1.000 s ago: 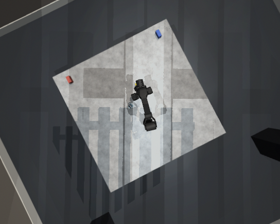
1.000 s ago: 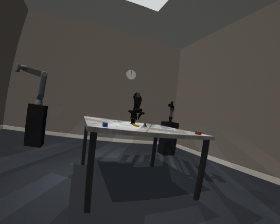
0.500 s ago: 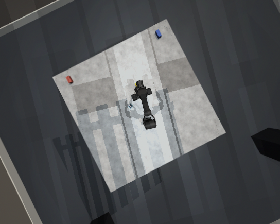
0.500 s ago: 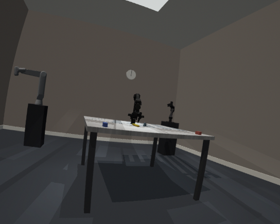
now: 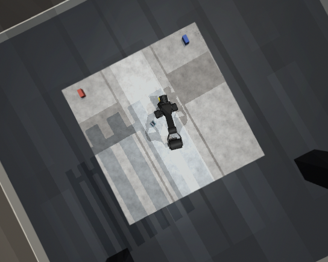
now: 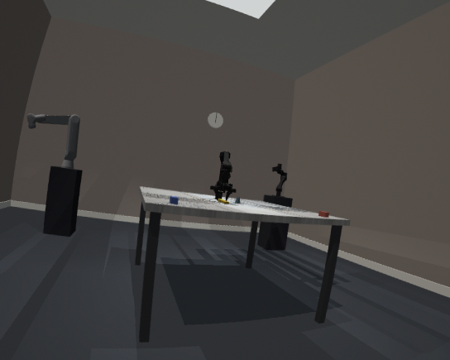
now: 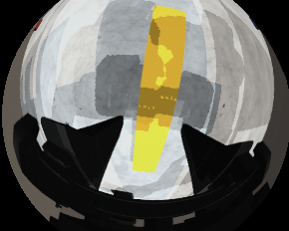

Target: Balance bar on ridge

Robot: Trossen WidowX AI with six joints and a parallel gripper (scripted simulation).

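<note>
Right now my gripper tip is 30 mm short of the yellow bar. Also, from my gripper tip: red block 570 mm to the left, 470 mm ahead, 10 mm above; then blue block 470 mm ahead, 430 mm to the right, 10 mm above.
</note>
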